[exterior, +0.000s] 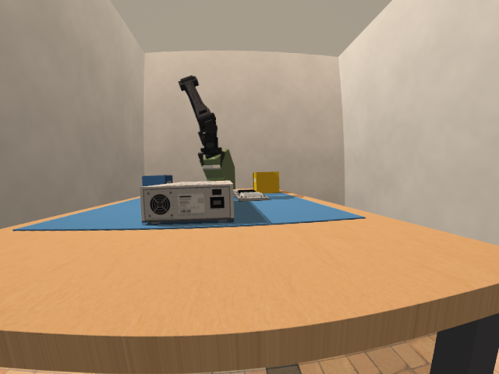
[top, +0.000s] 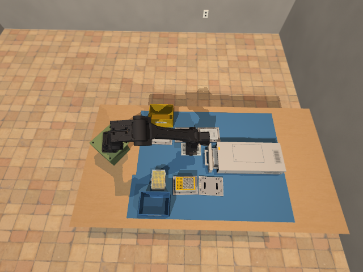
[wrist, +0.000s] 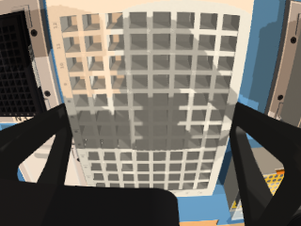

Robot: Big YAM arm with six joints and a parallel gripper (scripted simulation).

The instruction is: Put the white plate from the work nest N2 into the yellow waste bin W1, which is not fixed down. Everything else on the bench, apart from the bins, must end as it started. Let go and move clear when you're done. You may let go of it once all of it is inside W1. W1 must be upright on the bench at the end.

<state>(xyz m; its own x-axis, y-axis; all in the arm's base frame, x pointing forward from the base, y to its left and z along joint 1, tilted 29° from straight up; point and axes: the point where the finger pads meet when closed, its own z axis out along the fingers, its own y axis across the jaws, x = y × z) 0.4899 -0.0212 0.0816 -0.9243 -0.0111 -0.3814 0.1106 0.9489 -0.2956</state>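
Now: hand 33 cm to the right of the yellow waste bin, 18 cm past it and 11 cm above it. From my hand the other things lie so: black plate: 17 cm to the left, 13 cm below, 1 cm behind; then white plate: right at my hand; then instrument box: 32 cm ahead, 11 cm below, 6 cm to the right.
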